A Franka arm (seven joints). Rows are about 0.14 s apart.
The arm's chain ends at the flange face. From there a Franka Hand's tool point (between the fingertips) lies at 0.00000 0.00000 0.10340 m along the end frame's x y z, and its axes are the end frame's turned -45 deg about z.
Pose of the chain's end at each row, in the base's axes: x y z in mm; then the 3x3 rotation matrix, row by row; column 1 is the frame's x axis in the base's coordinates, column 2 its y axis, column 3 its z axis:
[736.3 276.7 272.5], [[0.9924 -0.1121 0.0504], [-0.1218 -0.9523 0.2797], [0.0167 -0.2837 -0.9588]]
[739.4 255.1 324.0], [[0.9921 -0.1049 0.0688], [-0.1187 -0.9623 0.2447], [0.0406 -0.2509 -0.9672]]
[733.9 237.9 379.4], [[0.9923 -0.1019 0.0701], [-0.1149 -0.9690 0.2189], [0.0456 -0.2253 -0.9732]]
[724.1 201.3 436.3], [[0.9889 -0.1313 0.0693], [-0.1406 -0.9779 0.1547], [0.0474 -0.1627 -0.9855]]
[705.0 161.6 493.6], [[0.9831 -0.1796 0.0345], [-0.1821 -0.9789 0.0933], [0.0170 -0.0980 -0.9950]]
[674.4 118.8 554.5], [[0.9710 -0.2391 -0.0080], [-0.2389 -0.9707 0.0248], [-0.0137 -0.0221 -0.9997]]
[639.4 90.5 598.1], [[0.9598 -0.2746 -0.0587], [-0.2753 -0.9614 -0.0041], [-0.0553 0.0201 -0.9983]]
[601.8 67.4 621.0], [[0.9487 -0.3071 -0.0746], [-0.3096 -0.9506 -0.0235], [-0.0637 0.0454 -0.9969]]
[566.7 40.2 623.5], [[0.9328 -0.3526 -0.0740], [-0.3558 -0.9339 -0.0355], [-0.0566 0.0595 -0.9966]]
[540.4 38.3 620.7], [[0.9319 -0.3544 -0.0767], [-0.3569 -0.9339 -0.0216], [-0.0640 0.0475 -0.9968]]
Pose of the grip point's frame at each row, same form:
[741.5 305.6 173.4], [[0.7810 0.6225 0.0504], [0.5873 -0.7595 0.2797], [0.2124 -0.1888 -0.9588]]
[746.5 280.4 224.0], [[0.7757 0.6273 0.0688], [0.5965 -0.7644 0.2447], [0.2061 -0.1487 -0.9672]]
[741.1 260.5 278.8], [[0.7737 0.6296 0.0701], [0.6039 -0.7664 0.2189], [0.1916 -0.1271 -0.9732]]
[731.3 217.3 334.4], [[0.7921 0.6064 0.0693], [0.5921 -0.7909 0.1547], [0.1486 -0.0815 -0.9855]]
[708.6 171.2 390.7], [[0.8222 0.5682 0.0345], [0.5634 -0.8210 0.0933], [0.0813 -0.0573 -0.9950]]
[673.6 121.4 451.1], [[0.8557 0.5175 -0.0080], [0.5175 -0.8553 0.0248], [0.0059 -0.0253 -0.9997]]
[633.3 90.1 494.9], [[0.8729 0.4845 -0.0587], [0.4851 -0.8745 -0.0041], [-0.0533 -0.0249 -0.9983]]
[594.1 65.0 517.9], [[0.8880 0.4537 -0.0746], [0.4533 -0.8911 -0.0235], [-0.0771 -0.0129 -0.9969]]
[559.0 36.5 520.5], [[0.9089 0.4103 -0.0740], [0.4088 -0.9120 -0.0355], [-0.0821 0.0021 -0.9966]]
[532.5 36.1 517.6], [[0.9096 0.4084 -0.0767], [0.4080 -0.9127 -0.0216], [-0.0788 -0.0117 -0.9968]]

